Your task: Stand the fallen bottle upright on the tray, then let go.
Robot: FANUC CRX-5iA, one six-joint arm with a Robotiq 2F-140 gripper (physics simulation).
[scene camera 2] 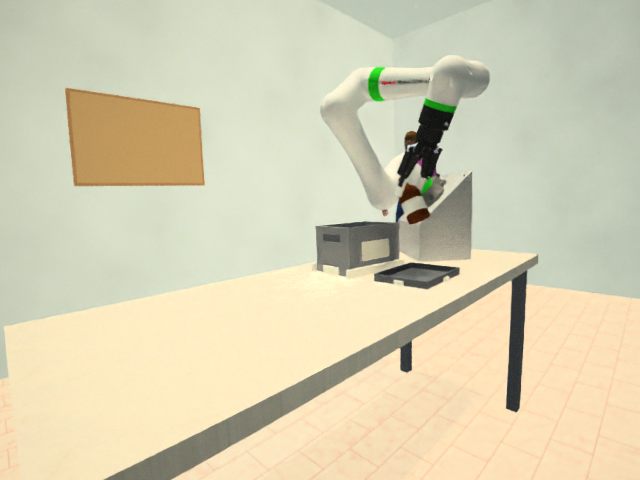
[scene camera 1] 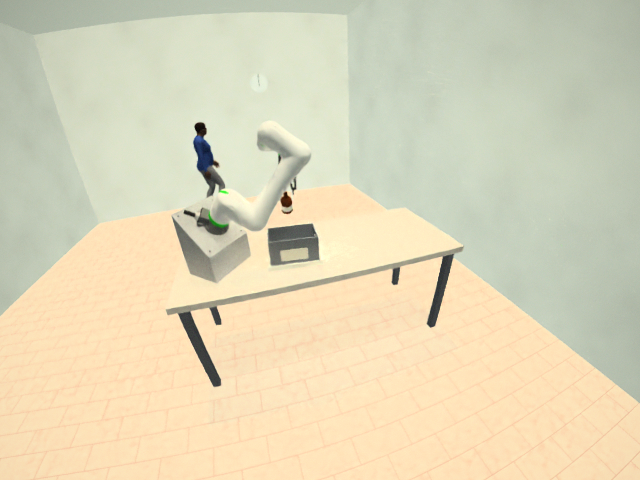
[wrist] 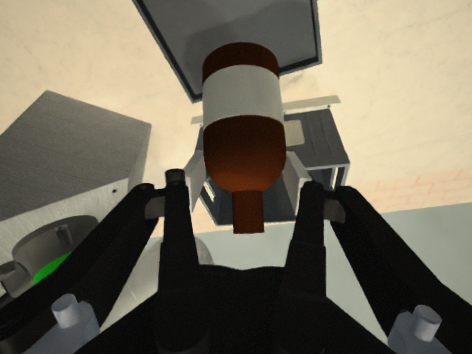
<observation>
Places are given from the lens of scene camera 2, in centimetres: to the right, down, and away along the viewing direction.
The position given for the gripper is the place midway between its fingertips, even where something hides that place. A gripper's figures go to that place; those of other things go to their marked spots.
gripper (scene camera 2: 407, 195): 29, -15, 115
brown bottle (scene camera 2: 414, 207): 30, -10, 109
</observation>
